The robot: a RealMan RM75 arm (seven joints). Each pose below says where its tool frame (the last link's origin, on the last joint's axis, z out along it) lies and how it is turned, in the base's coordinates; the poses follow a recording.
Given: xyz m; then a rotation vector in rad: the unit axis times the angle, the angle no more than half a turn.
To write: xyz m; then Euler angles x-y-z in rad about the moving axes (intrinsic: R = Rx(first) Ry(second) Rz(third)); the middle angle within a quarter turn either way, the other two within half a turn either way. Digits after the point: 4 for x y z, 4 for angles.
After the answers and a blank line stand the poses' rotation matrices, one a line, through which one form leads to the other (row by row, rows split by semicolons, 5 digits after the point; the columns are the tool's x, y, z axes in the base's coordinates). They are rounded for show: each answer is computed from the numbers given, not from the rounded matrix.
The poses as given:
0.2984, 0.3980, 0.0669, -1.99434, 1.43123, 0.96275
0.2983, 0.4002, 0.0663, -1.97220, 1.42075, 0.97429
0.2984, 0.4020, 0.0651, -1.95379, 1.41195, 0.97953
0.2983, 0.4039, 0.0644, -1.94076, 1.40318, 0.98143
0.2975, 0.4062, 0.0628, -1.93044, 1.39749, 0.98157
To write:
0.2984, 0.3980, 0.0669, -2.2741, -0.2582, 1.3651
0.2983, 0.4002, 0.0663, -2.2501, -0.2548, 1.3708
0.2984, 0.4020, 0.0651, -2.2313, -0.2489, 1.3739
0.2983, 0.4039, 0.0644, -2.2173, -0.2437, 1.3738
0.2975, 0.4062, 0.0628, -2.2072, -0.2386, 1.3740

0.19750 -0.94646 -0.25536; -0.59329 -0.32278 0.73744; -0.78038 0.00586 -0.62527
0.19227 -0.94843 -0.25201; -0.57680 -0.31697 0.75288; -0.79394 0.00060 -0.60800
0.18962 -0.95044 -0.24638; -0.56361 -0.31083 0.76533; -0.80398 -0.00626 -0.59462
0.18990 -0.95169 -0.24129; -0.55308 -0.30676 0.77460; -0.81119 -0.01364 -0.58462
0.18999 -0.95291 -0.23634; -0.54563 -0.30261 0.78148; -0.81620 -0.01952 -0.57743

